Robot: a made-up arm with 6 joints.
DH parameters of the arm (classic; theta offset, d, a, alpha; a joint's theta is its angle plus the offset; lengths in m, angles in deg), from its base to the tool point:
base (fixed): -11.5 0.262 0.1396 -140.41
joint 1: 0 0.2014 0.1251 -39.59
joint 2: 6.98 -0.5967 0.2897 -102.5
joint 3: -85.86 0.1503 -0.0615 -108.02
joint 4: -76.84 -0.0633 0.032 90
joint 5: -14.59 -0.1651 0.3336 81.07
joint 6: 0 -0.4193 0.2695 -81.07
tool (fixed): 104.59 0.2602 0 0
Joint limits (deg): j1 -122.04..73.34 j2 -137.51..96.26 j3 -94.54..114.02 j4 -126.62..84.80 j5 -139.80..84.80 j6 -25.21..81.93
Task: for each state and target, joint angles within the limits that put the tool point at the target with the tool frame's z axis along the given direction. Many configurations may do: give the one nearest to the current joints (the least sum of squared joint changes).
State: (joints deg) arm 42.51 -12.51 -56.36 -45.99 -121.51 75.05
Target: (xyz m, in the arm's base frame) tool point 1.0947 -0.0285 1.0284 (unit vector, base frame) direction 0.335 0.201 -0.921
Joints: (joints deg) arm 9.43 -49.72 -88.66 -61.65 -104.11 81.58
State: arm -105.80 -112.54 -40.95 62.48 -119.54 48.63
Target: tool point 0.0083 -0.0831 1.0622 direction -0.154 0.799 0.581
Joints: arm -95.58 -83.97 -22.37 72.49 -92.30 6.45
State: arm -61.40 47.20 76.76 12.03 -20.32 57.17
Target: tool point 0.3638 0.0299 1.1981 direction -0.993 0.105 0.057
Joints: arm -50.11 12.42 58.87 63.30 -4.72 81.93
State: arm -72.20 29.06 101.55 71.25 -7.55 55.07
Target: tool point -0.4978 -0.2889 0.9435 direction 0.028 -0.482 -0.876
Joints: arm -91.04 44.58 114.02 60.73 31.57 47.13
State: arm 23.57 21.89 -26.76 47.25 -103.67 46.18
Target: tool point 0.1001 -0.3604 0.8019 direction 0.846 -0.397 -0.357
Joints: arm -10.89 -12.41 -10.47 47.57 -126.01 75.81
